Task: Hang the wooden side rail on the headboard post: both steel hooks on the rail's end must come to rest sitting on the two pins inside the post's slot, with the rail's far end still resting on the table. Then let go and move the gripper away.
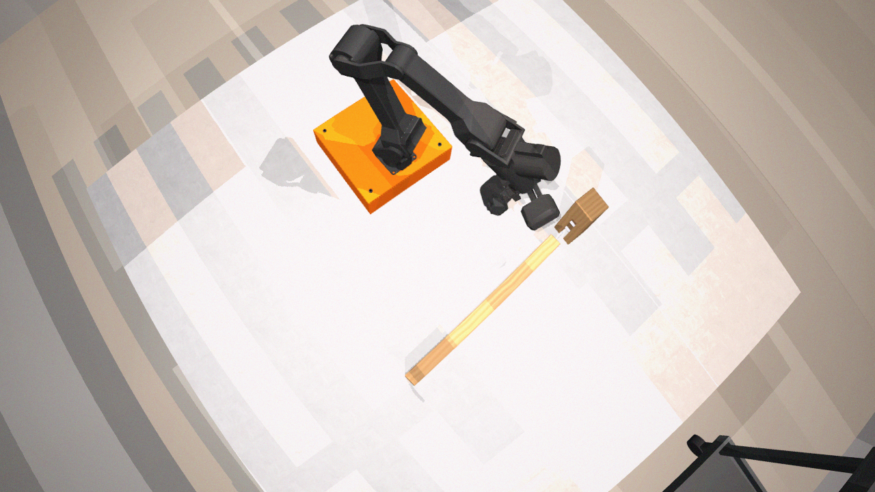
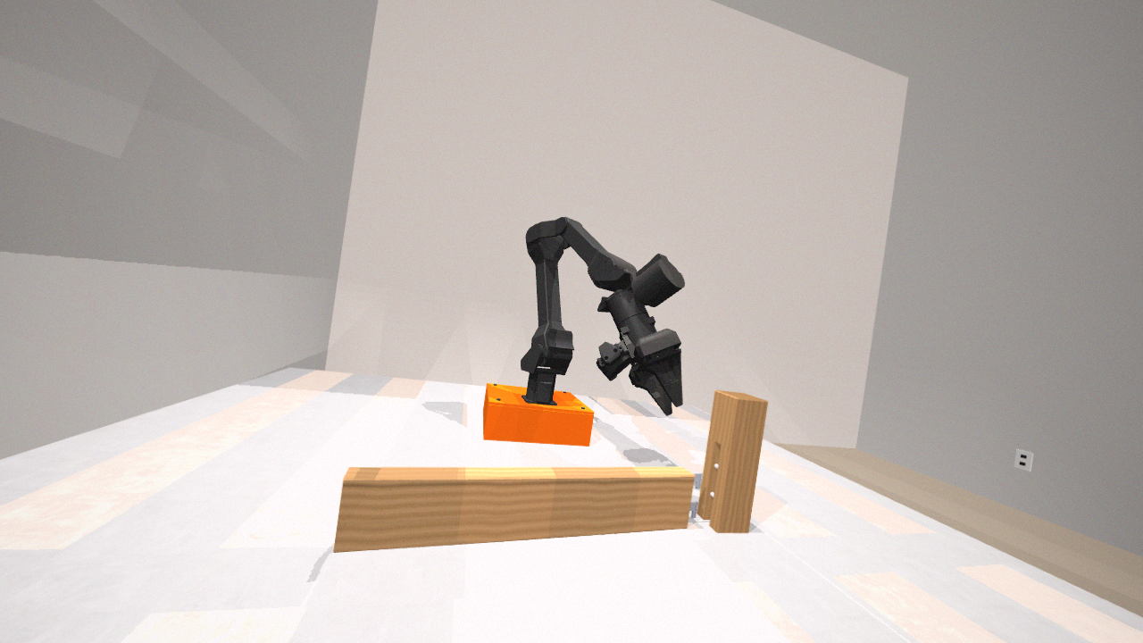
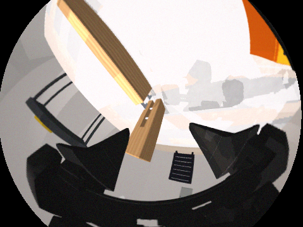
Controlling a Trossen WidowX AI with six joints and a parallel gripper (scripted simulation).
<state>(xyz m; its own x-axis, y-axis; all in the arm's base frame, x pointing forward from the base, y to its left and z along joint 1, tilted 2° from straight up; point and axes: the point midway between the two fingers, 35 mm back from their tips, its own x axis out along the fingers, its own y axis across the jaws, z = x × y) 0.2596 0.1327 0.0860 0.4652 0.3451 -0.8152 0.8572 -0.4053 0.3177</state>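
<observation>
The headboard post lies 7 cm ahead of my gripper tip, 5 cm to the left of it and 4 cm below it.
</observation>
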